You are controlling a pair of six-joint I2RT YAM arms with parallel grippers.
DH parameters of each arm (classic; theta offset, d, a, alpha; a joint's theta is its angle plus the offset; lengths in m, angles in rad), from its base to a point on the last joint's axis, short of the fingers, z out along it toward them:
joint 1: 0 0.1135 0.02 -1.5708
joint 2: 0 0 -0.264 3.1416
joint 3: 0.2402 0 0.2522 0
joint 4: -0.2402 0 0.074 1.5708
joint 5: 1.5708 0 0 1.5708
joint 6: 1.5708 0.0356 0 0
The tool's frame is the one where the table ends.
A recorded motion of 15 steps. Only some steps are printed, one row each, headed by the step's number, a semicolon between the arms.
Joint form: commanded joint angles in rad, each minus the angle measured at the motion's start. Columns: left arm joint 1, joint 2, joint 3, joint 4, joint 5, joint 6; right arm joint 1, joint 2, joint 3, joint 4, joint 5, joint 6.
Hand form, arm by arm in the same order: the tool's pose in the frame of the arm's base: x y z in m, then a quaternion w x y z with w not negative. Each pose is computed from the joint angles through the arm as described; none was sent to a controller.
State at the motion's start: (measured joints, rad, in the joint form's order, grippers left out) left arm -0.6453 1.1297 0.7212 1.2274 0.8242 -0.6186; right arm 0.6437 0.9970 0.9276 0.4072 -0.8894 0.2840
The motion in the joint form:
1: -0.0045 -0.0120 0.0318 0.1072 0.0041 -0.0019; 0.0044 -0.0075 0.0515 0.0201 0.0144 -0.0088
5: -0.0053 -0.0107 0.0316 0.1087 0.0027 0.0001; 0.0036 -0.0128 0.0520 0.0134 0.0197 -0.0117
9: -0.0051 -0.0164 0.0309 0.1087 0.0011 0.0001; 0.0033 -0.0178 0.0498 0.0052 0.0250 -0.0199
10: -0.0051 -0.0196 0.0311 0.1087 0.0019 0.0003; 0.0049 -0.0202 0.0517 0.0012 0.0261 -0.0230
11: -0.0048 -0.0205 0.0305 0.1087 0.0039 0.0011; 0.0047 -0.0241 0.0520 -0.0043 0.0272 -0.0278
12: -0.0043 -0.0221 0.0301 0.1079 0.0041 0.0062; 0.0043 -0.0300 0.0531 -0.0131 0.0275 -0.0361
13: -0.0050 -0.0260 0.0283 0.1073 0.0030 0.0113; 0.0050 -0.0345 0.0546 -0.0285 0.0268 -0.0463
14: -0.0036 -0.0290 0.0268 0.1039 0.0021 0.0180; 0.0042 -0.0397 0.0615 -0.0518 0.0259 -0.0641
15: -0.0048 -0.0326 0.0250 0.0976 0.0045 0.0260; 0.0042 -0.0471 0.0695 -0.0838 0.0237 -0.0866
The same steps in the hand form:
1: 0.1514 -0.1480 0.4004 0.63326 0.38832 0.26527 -0.61468; 0.1502 0.1480 0.4308 0.57678 -0.44053 0.41971 0.54507
5: 0.1516 -0.1483 0.4002 0.63396 0.38808 0.26481 -0.61430; 0.1494 0.1470 0.4314 0.57894 -0.43907 0.42057 0.54329
9: 0.1504 -0.1473 0.4011 0.63550 0.38761 0.26277 -0.61388; 0.1487 0.1463 0.4310 0.58104 -0.43864 0.42195 0.54032
10: 0.1496 -0.1467 0.4018 0.63613 0.38816 0.26118 -0.61355; 0.1479 0.1461 0.4317 0.58183 -0.43926 0.42100 0.53971
11: 0.1494 -0.1465 0.4017 0.63607 0.38912 0.26082 -0.61317; 0.1471 0.1454 0.4320 0.58308 -0.43979 0.42071 0.53815
12: 0.1492 -0.1462 0.4019 0.63782 0.38982 0.25974 -0.61135; 0.1459 0.1443 0.4327 0.58495 -0.44128 0.41974 0.53565
13: 0.1483 -0.1457 0.4020 0.63976 0.39017 0.25802 -0.60984; 0.1450 0.1438 0.4326 0.58447 -0.44347 0.42090 0.53345
14: 0.1481 -0.1452 0.4020 0.64201 0.39037 0.25788 -0.60739; 0.1438 0.1428 0.4338 0.58579 -0.44697 0.42135 0.52871
15: 0.1476 -0.1452 0.4017 0.64252 0.39239 0.25789 -0.60555; 0.1421 0.1416 0.4349 0.58608 -0.45192 0.42237 0.52333

